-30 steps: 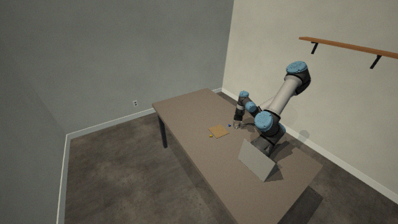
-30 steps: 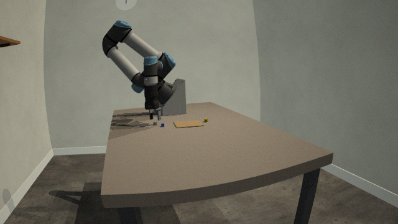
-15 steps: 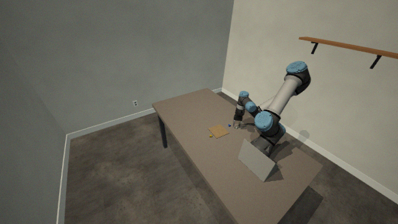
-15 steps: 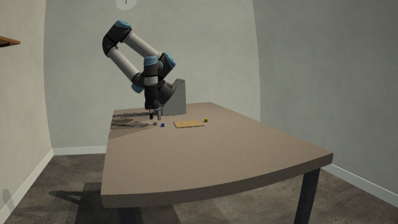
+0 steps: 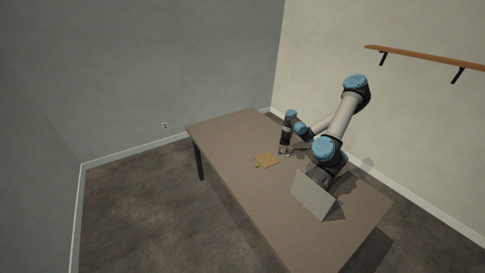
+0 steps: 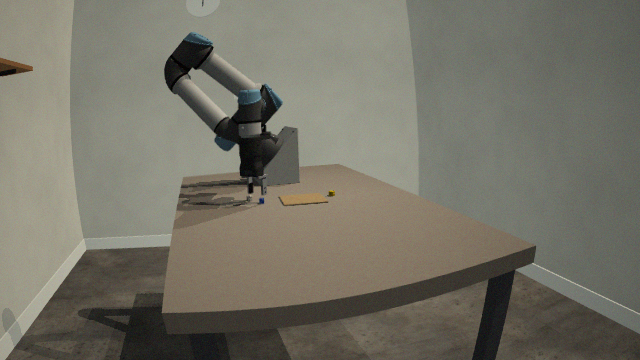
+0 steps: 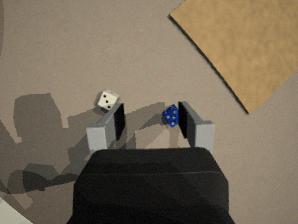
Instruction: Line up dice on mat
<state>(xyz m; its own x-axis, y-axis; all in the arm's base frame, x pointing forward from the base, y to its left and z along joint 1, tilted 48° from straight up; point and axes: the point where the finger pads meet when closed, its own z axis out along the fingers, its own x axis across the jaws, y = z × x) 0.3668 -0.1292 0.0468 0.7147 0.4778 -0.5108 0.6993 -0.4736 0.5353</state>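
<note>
Right now the blue die is 4 cm below my hand, 2 cm ahead of it and 1 cm to the left of it. The rest, counted from my hand: yellow die 25 cm to the left, 4 cm below, 1 cm ahead; then tan mat 15 cm to the left, 4 cm below, 2 cm ahead; then white die 4 cm below, 4 cm behind, 2 cm to the right.
</note>
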